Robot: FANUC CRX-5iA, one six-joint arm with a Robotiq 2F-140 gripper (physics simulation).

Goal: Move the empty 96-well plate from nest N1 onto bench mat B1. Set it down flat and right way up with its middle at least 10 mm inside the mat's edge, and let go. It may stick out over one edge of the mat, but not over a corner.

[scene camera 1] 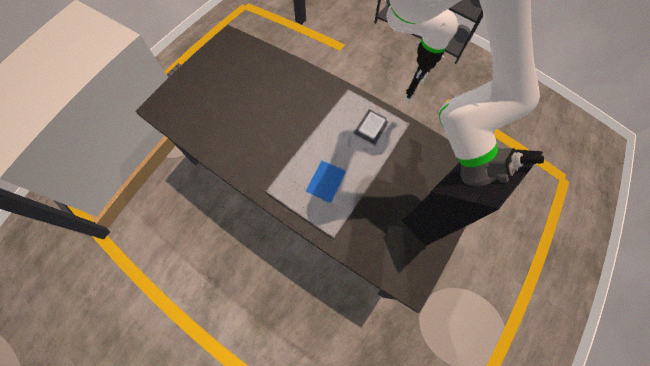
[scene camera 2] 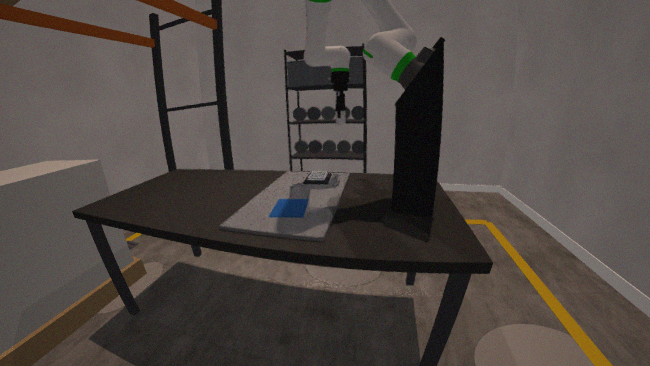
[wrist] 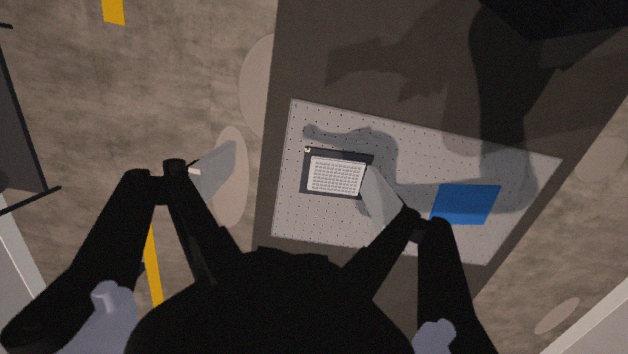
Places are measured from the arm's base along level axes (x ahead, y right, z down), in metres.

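Pixels of known places: gripper, between the fingertips: point(scene camera 2: 341, 124) point(wrist: 301, 167); arm's base, origin of its link: point(scene camera 1: 484, 171) point(scene camera 2: 420, 79).
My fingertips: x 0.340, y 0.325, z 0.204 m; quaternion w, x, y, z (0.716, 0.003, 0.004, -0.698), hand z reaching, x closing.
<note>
For each thing: its top centre in the pictures, then the offset to it from my fingertips. Level surfaces: height alone.
- white 96-well plate, centre of its top: point(wrist: 336, 178) point(scene camera 1: 372, 124) point(scene camera 2: 318, 174) dx +0.115, dy -0.091, dz +0.252 m
- dark nest, centre of its top: point(wrist: 335, 176) point(scene camera 1: 372, 125) point(scene camera 2: 318, 176) dx +0.115, dy -0.091, dz +0.264 m
- blue mat, height of its surface: dz +0.277 m
- light perforated board, height of its surface: dz +0.279 m
- dark table, height of its surface: dz +0.292 m
The white 96-well plate point(scene camera 1: 373, 124) point(scene camera 2: 318, 175) point(wrist: 336, 176) lies flat, wells up, in the dark nest point(scene camera 1: 365, 138) point(scene camera 2: 317, 182) point(wrist: 345, 152) near the far end of the light board. The blue mat point(scene camera 1: 326, 181) point(scene camera 2: 289, 207) point(wrist: 465, 204) lies on the same board, towards its near end, with nothing on it. My gripper point(scene camera 1: 409, 95) point(scene camera 2: 341, 119) point(wrist: 301, 167) is open and empty, high above the table level. In the wrist view the right finger pad overlaps the plate's right edge, and the left pad shows over the floor beyond the table.
The light perforated board point(scene camera 1: 345, 107) point(scene camera 2: 245, 225) point(wrist: 310, 220) lies on the dark table point(scene camera 1: 215, 95) point(scene camera 2: 150, 205). The black arm pedestal point(scene camera 1: 450, 205) point(scene camera 2: 417, 140) rises at the right. A shelf rack point(scene camera 2: 365, 135) stands behind, and a large grey box point(scene camera 1: 90, 115) point(scene camera 2: 50, 215) stands left of the table.
</note>
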